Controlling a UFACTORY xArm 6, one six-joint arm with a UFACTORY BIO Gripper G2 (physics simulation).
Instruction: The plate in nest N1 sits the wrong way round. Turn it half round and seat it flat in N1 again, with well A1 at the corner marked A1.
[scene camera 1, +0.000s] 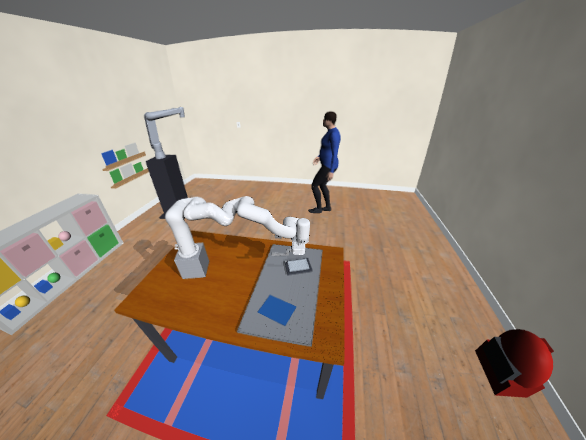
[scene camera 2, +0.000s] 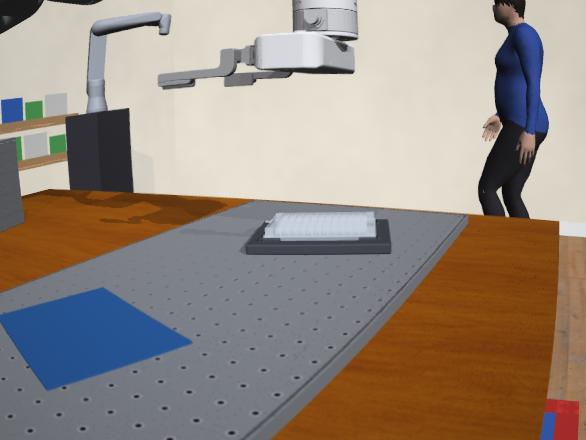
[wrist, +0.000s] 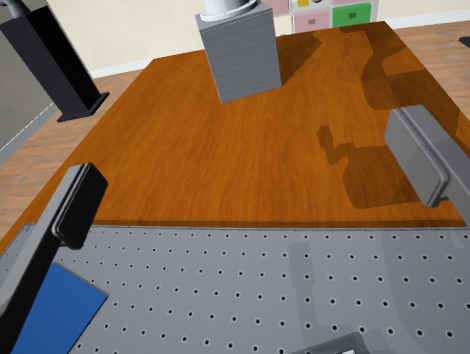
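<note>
The clear, whitish well plate (scene camera 1: 298, 265) (scene camera 2: 320, 226) sits in a dark nest (scene camera 2: 320, 248) (wrist: 340, 344) near the far end of the grey perforated board. It rises above the nest's rim. In the wrist view part of the nest shows at the bottom edge. The well labels and the A1 corner mark are too small to read. My gripper (scene camera 1: 281, 253) (scene camera 2: 207, 80) (wrist: 250, 181) is wide open and empty. It is well above the board, with its fingers reaching out sideways, off to the plate's left in the scene camera 2 view.
The grey perforated board (scene camera 1: 295, 285) (scene camera 2: 240, 295) (wrist: 200, 260) lies on the wooden table (scene camera 1: 215, 295) (scene camera 2: 465, 310) (wrist: 200, 150). A flat blue square (scene camera 1: 277, 310) (scene camera 2: 92, 335) (wrist: 60, 310) lies on the board. A person (scene camera 1: 330, 150) (scene camera 2: 520, 80) stands beyond the table.
</note>
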